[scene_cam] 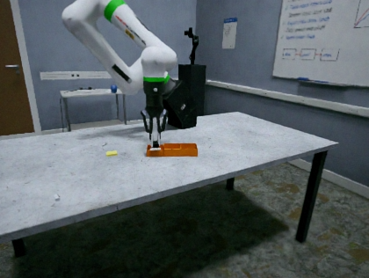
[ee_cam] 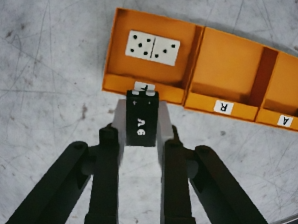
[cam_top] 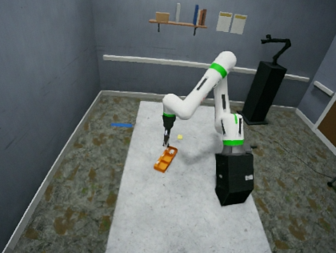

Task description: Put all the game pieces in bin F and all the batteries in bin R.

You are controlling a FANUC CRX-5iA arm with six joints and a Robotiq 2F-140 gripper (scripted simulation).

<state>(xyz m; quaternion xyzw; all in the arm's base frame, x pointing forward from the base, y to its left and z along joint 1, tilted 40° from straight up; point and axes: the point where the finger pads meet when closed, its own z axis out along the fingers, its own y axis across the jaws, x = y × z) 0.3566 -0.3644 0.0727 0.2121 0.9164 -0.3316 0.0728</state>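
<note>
My hand is 1 cm short of the orange bin block, 9 cm to the right of it and 7 cm above it. Round my hand: white domino (5 cm behind, 3 cm to the left, 7 cm below); yellow flat piece (16 cm behind, 15 cm to the right, 9 cm below); black battery (1 cm behind, 3 cm below).
</note>
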